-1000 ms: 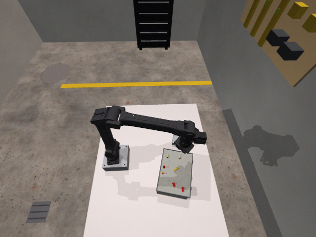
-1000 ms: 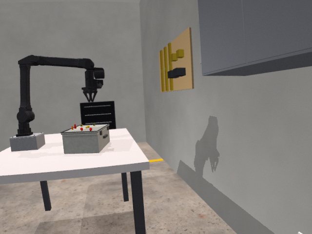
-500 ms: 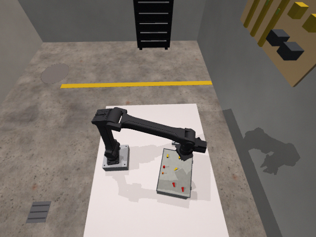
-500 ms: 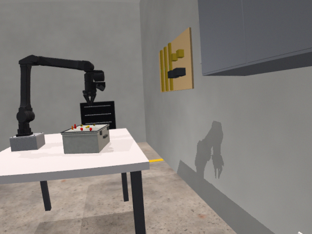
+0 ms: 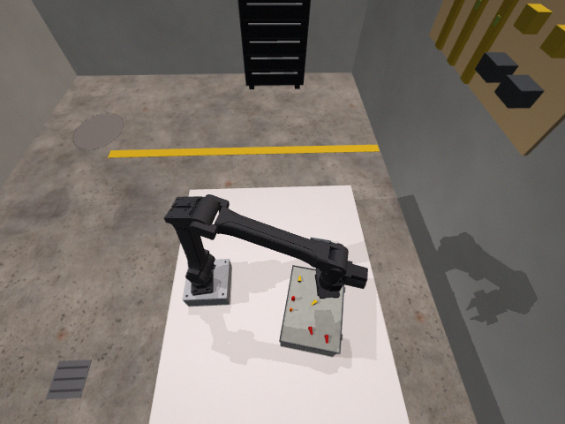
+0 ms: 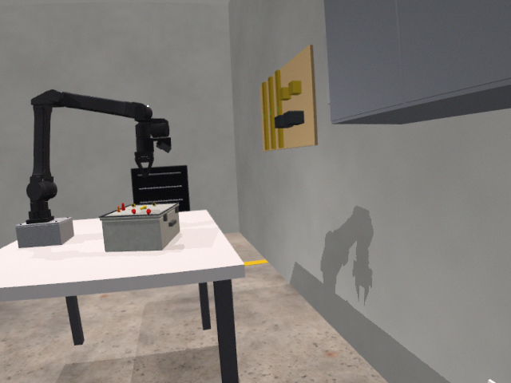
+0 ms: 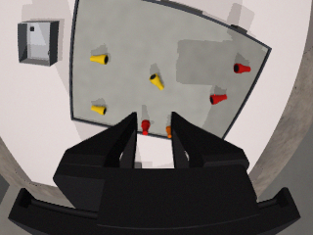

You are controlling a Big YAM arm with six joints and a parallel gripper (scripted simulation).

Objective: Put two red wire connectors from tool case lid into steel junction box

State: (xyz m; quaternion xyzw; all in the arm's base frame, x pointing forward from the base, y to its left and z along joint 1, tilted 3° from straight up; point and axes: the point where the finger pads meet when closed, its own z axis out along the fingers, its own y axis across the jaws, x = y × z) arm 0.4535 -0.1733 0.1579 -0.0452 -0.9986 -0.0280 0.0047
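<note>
The orange connector is 120 mm below my hand, 110 mm behind it and 20 mm to the right of it. From my hand the other things lie so: grey tool case (160 mm below, 20 mm behind, 10 mm to the right).
</note>
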